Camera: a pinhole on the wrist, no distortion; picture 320 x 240 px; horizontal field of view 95.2 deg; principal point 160.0 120.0 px. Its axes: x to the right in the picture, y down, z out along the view. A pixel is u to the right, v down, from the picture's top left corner.
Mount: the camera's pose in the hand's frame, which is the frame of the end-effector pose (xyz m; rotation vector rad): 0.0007 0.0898 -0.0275 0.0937 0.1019 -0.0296
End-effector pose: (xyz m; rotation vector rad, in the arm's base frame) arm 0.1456 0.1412 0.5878 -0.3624 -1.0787 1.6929
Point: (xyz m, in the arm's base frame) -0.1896 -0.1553 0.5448
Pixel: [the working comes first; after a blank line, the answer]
In the camera's frame: -0.1775 0.1896 0.3434

84 201
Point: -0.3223 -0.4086 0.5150
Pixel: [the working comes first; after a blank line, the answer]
In the camera's frame: -0.3754 0.3165 0.5089

52 211
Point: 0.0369 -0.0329 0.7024
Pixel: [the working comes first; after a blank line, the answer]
In the camera's frame: -0.1021 -0.0868 0.2481

100 69
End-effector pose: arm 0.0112 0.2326 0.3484 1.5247 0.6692 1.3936
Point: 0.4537 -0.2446 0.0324
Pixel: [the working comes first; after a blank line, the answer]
In the camera's frame: -0.5144 -0.2201 0.5280

18 59
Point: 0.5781 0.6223 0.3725
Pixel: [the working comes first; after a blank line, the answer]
In the camera's frame: 0.4232 -0.2782 0.5426

274 45
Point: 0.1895 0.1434 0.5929
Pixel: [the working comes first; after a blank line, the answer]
In the camera's frame: 0.0404 0.1546 0.2343

185 216
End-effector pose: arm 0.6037 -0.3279 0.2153 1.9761 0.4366 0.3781
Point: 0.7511 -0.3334 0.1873
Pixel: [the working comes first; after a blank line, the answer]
In the camera's frame: 0.1155 -0.0780 0.1297

290 32
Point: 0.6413 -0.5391 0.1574
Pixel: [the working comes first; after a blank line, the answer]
In the camera's frame: -0.0916 -0.0325 0.2313

102 99
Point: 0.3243 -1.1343 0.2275
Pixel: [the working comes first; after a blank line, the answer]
In the camera's frame: -0.6756 0.2348 0.4484

outside the picture
